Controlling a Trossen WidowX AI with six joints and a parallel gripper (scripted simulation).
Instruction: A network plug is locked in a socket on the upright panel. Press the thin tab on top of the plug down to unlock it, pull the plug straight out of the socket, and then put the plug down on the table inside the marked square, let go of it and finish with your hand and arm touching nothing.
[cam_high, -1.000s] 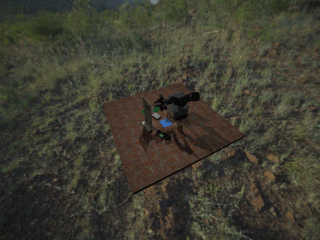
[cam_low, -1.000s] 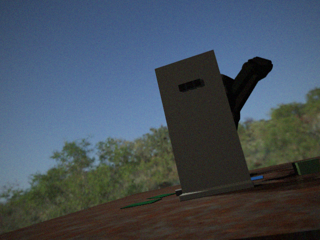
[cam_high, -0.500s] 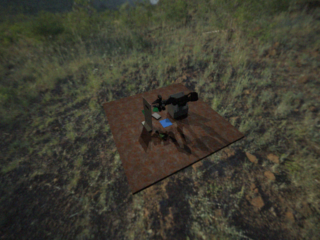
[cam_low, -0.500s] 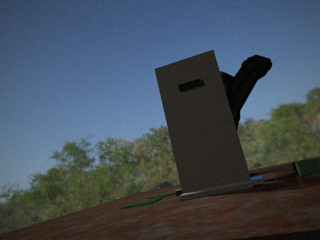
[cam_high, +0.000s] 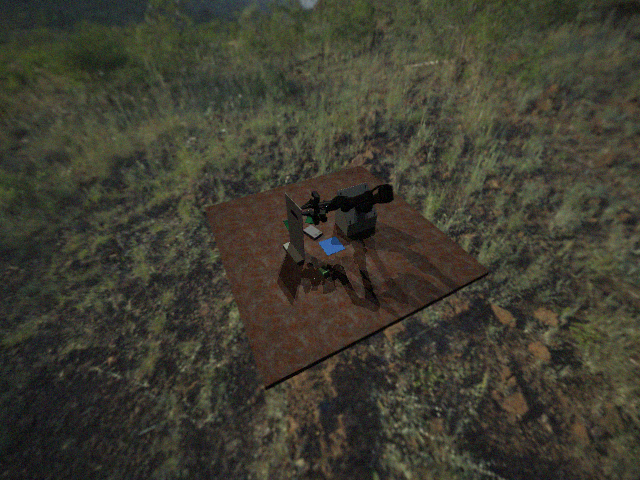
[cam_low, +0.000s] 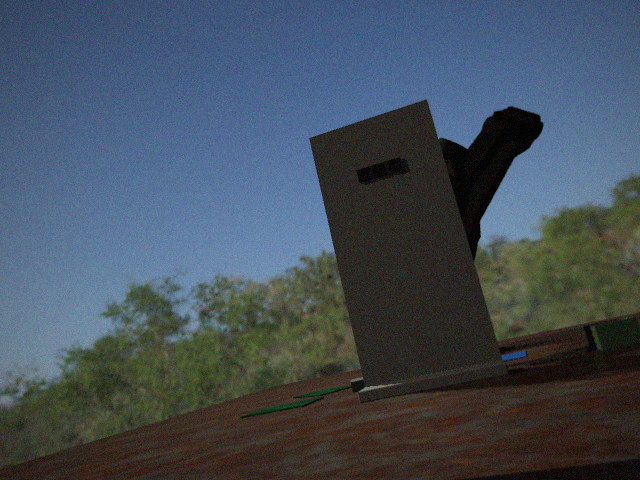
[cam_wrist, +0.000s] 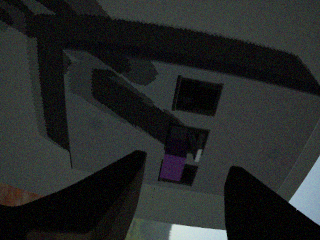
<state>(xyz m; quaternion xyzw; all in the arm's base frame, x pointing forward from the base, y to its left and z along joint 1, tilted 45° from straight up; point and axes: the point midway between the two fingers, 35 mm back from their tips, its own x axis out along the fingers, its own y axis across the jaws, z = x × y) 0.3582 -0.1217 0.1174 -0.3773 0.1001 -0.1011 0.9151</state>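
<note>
Right now the network plug is 20 mm ahead of my gripper tip. From my gripper tip the other things lie so: grey panel 40 mm ahead, 120 mm below; then blue marked square 160 mm behind, 70 mm to the left, 280 mm below; then flat grey piece 130 mm behind, 90 mm to the right, 280 mm below.
</note>
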